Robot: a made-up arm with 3 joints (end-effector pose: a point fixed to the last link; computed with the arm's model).
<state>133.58 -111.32 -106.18</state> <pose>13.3 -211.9 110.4 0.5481 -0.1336 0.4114 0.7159</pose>
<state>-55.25 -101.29 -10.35</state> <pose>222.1 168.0 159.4 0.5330 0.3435 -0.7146 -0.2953</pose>
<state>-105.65 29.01 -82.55</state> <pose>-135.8 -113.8 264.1 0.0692 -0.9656 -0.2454 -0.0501</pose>
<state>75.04 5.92 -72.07</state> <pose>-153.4 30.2 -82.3 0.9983 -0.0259 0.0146 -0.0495</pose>
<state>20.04 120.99 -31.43</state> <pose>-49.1 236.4 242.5 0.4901 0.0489 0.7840 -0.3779</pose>
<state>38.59 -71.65 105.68</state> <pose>61.6 -208.4 46.1 0.2487 -0.7717 -0.4878 -0.3234</pose>
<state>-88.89 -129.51 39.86</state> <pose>276.7 -33.1 113.7 0.3880 0.1770 -0.3912 -0.8155</pose>
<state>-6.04 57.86 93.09</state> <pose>-204.5 -116.7 146.4 0.6346 -0.6027 0.3137 0.3682</pose>
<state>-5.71 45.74 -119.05</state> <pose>-56.4 98.4 274.9 0.4272 0.8164 0.2135 -0.3247</pose>
